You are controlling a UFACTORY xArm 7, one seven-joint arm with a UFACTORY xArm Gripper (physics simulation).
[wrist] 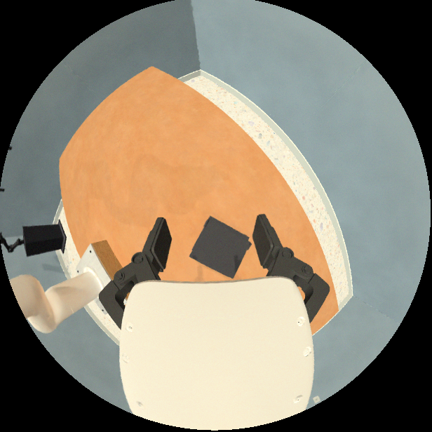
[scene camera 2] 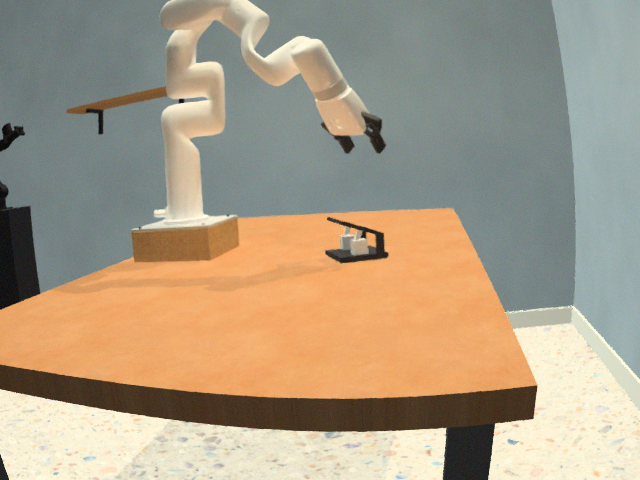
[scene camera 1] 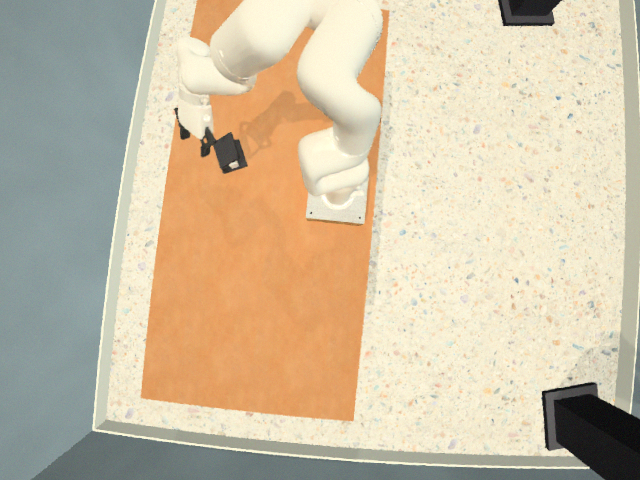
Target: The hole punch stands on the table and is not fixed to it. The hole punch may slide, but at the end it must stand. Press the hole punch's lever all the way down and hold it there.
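Places are measured from the arm's base along level axes (x ahead, y left, z up), in millimetres.
Where they show: gripper, fingertip midpoint: [scene camera 2: 365, 149] [scene camera 1: 195, 146]; arm's base, origin of the base link: [scene camera 2: 186, 221] [scene camera 1: 337, 193].
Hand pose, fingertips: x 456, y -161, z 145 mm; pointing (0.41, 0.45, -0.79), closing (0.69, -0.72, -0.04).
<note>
Each offset is from my fingertips to the centre of the thing. "pt": to the spot under its first point. Level surfaces: height alone.
The black hole punch {dx -41, dy -55, dz -186 mm} [scene camera 1: 230, 153] [scene camera 2: 338, 254] [wrist: 221, 247] stands upright on the table. In scene camera 2 its lever {pt dx -45, dy -113, dz -157 mm} [scene camera 2: 354, 226] is raised, sloping up from the post at the right to its free end at the left, above two pale punch blocks. The wrist view shows the lever's dark top from above, and the blocks are hidden there. My gripper [scene camera 1: 194, 144] [scene camera 2: 364, 150] [wrist: 211, 226] is open and empty. It is tilted and hangs well above the hole punch, touching nothing. In the wrist view the hole punch appears between the two fingers, farther off than they are.
The orange table {dz -228 mm} [scene camera 1: 253, 330] [scene camera 2: 289, 330] [wrist: 165, 125] carries the arm's base block [scene camera 1: 336, 214] [scene camera 2: 170, 245] [wrist: 107, 257], left of the hole punch in scene camera 2. A wall shelf [scene camera 2: 124, 100] is behind the arm. A black pedestal [scene camera 2: 18, 253] [wrist: 42, 240] stands beyond the table.
</note>
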